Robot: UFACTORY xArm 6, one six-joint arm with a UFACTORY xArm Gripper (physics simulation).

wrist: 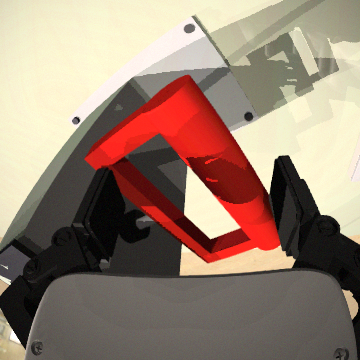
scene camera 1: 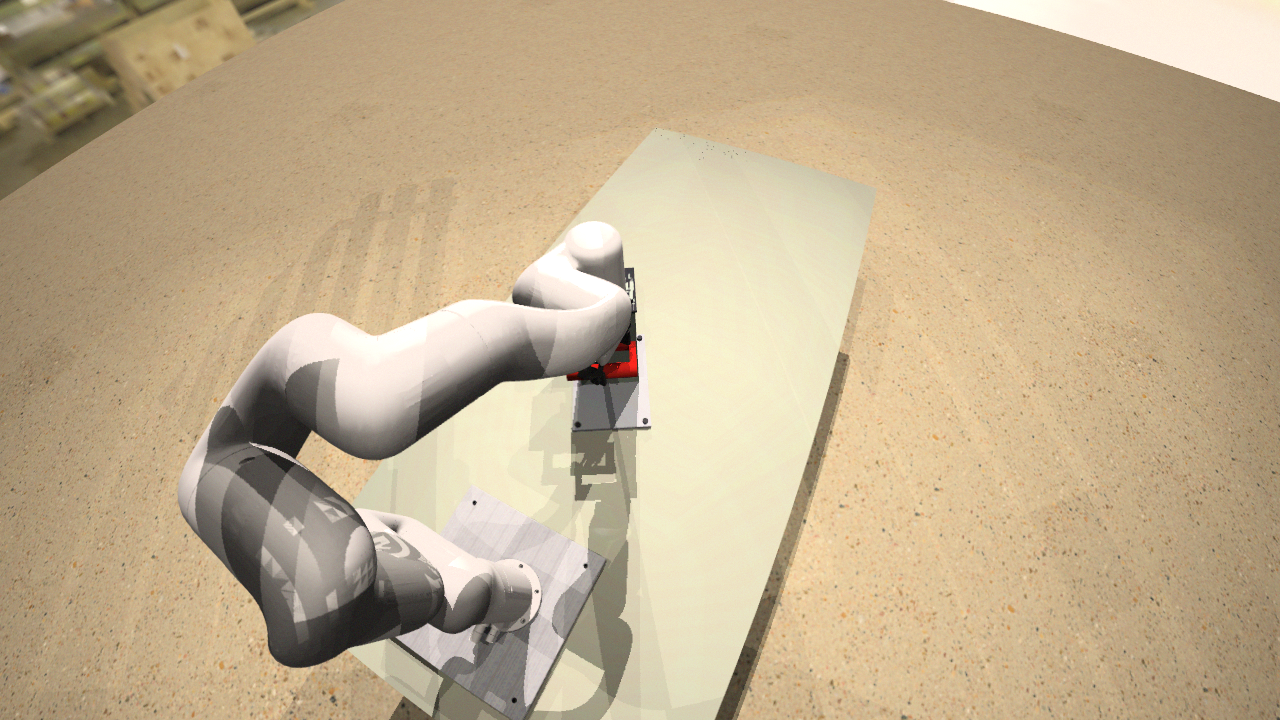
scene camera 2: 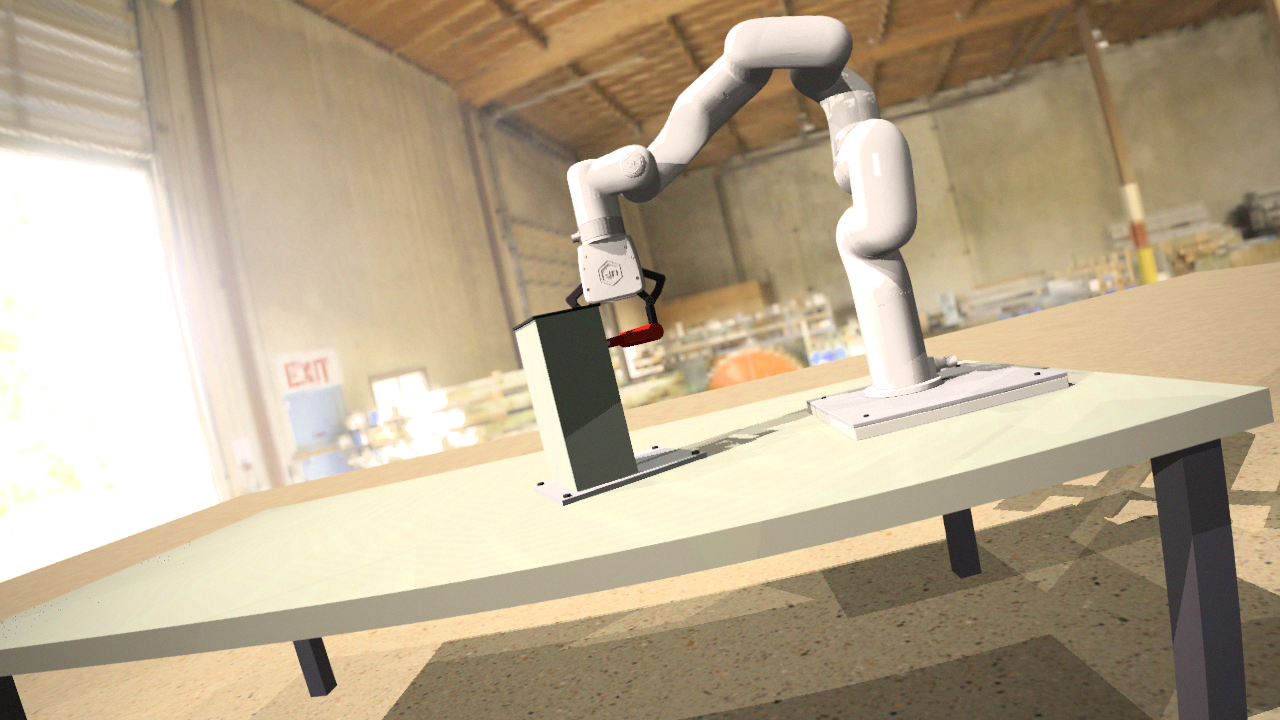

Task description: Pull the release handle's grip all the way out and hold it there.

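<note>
The release handle (scene camera 1: 631,365) (scene camera 2: 640,334) (wrist: 220,165) is a red rectangular loop with a thick round grip bar. It stands out from the upper part of a tall dark green-grey housing (scene camera 2: 581,402) (wrist: 65,180). My gripper (scene camera 2: 615,317) (wrist: 193,181) is open and points down over the handle. In the wrist view one finger is on the housing side of the loop, and the other is just outside the grip bar, very near it; whether it touches is unclear. Nothing is held between the fingers. In scene camera 2 the housing hides part of the gripper, and in scene camera 1 the arm covers most of it.
The housing stands on a bolted grey base plate (scene camera 1: 626,410) (scene camera 2: 680,461) (wrist: 215,100) on the pale green table (scene camera 1: 742,295) (scene camera 2: 358,546). The arm's own mounting plate (scene camera 1: 554,617) (scene camera 2: 984,389) is on the same table. The housing's top edge is close beside the gripper.
</note>
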